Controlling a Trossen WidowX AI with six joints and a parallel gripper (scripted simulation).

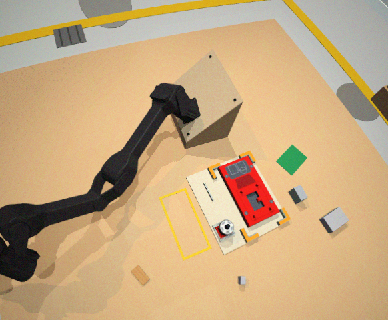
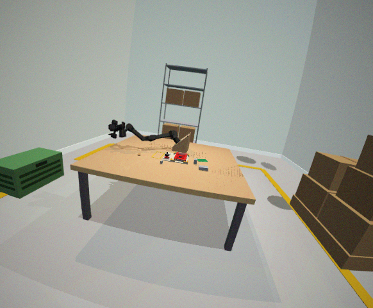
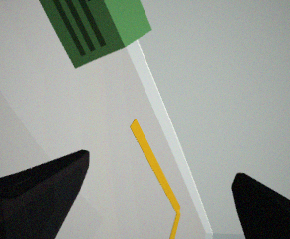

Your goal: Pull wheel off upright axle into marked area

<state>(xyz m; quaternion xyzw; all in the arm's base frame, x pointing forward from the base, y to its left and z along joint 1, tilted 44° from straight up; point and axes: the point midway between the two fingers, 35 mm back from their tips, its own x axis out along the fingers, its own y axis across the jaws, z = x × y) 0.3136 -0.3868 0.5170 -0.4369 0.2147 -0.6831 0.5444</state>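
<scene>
Right now the wheel is 680 mm to the left of my gripper tip, 100 mm below it and 40 mm ahead of it. From my gripper tip the other things lie so: green square 990 mm to the left, 140 mm below, 130 mm behind; then small wooden block 440 mm to the left, 130 mm below, 110 mm ahead; then small grey cube 690 mm to the left, 180 mm ahead, 130 mm below.
</scene>
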